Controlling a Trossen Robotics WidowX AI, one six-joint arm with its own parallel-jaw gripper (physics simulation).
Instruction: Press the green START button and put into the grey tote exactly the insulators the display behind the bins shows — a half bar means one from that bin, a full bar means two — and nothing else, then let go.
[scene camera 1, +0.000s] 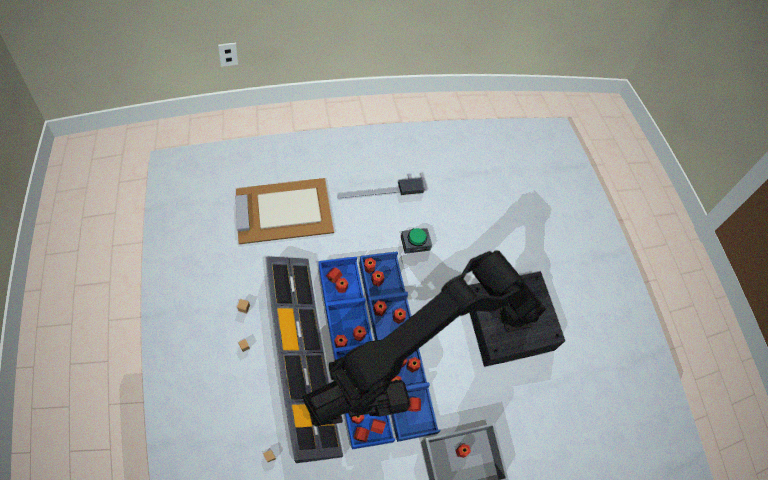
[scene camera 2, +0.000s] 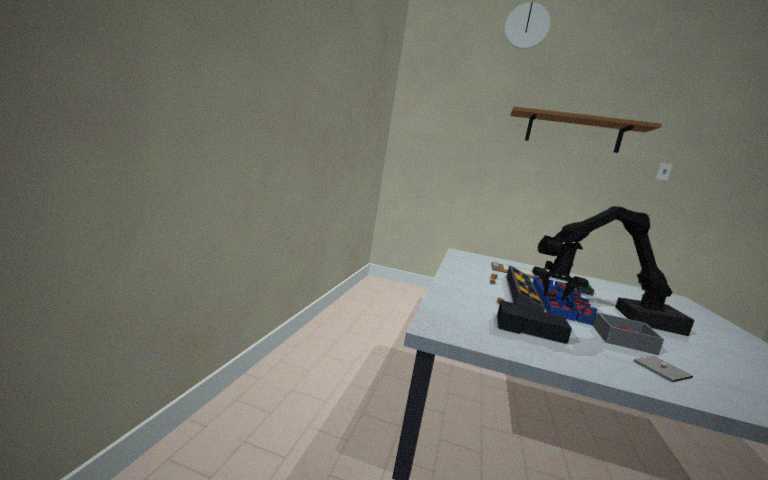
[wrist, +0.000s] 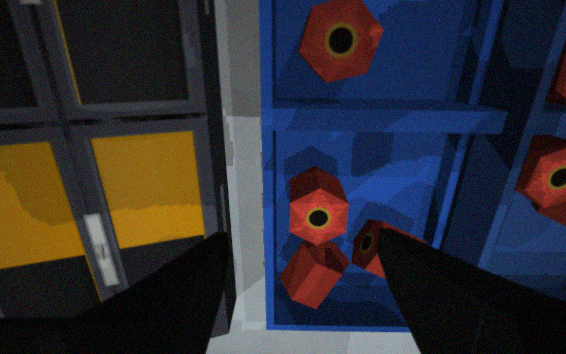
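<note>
The green START button (scene camera 1: 417, 236) stands on its dark base behind the bins. The display (scene camera 1: 318, 454) (wrist: 196, 75) has one full orange bar in its second row, left cell, and two half bars in the end row nearest the tote. The grey tote (scene camera 1: 498, 452) (scene camera 2: 628, 340) holds one red insulator (scene camera 1: 463, 450). My gripper (scene camera 2: 555, 298) (wrist: 303, 241) is open and empty, low over the end blue bin beside the display. In the wrist view, one upright insulator (wrist: 318, 215) and a lying insulator (wrist: 315, 277) show between the fingers; a third insulator (wrist: 367, 245) is partly hidden by the right finger.
Blue bin dividers (scene camera 1: 346, 303) (wrist: 380, 120) separate compartments holding more red insulators. A clipboard (scene camera 1: 288, 208), a caliper (scene camera 1: 411, 185) and small wooden blocks (scene camera 1: 242, 305) lie around the bins. A black box (scene camera 2: 532, 322) stands by the display's end; a flat plate (scene camera 2: 662, 368) lies beyond the tote.
</note>
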